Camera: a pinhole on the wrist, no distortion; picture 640 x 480 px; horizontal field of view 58.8 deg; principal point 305.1 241.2 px. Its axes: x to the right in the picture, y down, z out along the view. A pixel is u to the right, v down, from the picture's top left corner.
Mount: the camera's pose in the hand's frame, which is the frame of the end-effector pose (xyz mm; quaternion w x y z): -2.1 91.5 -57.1 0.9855 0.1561 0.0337 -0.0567
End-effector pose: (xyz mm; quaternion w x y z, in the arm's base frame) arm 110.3 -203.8 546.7 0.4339 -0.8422 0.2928 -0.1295
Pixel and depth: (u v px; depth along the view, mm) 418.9 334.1 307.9
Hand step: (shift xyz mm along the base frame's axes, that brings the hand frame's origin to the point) 165.5 95.3 -177.3
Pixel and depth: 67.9 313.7 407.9
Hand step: 43.2 309.6 -232.2
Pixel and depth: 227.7 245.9 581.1
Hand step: 225.5 395.2 -232.5
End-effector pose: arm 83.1 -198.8 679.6 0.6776 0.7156 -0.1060 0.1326
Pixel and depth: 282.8 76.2 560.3
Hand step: 81.9 -412.6 -246.3
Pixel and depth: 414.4 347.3 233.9
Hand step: 45.5 -175.6 63.8
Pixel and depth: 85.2 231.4 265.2
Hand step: -81.9 -204.8 -25.8
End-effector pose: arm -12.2 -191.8 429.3 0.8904 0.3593 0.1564 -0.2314
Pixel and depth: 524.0 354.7 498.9
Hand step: 243.9 -367.2 204.3
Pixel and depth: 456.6 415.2 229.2
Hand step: 128.0 -98.3 133.1
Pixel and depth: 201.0 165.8 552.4
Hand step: -93.7 -386.2 272.5
